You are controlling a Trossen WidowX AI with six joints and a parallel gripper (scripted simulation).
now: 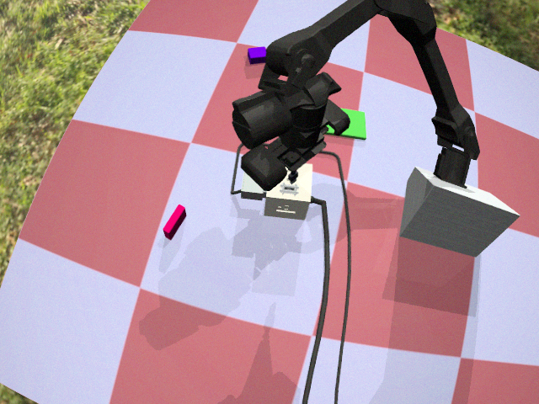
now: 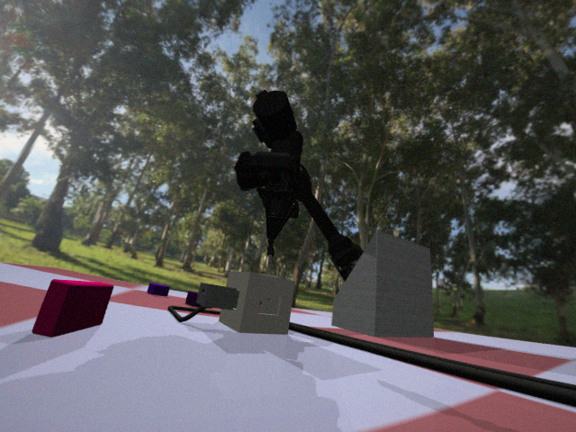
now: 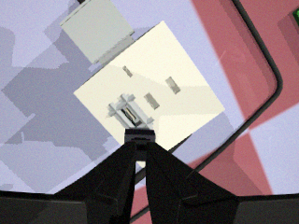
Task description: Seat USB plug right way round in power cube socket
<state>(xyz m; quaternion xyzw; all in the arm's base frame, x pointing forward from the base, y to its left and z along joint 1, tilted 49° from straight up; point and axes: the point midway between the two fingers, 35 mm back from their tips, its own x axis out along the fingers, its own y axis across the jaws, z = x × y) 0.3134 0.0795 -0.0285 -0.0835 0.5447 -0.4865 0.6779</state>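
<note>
The black USB plug is 2 cm below my gripper tip. Also, from my gripper tip: green pad: 22 cm to the right, 13 cm below, 7 cm behind; socket: 7 cm below, 1 cm to the left; magenta block: 19 cm ahead, 12 cm below, 9 cm to the left.
</note>
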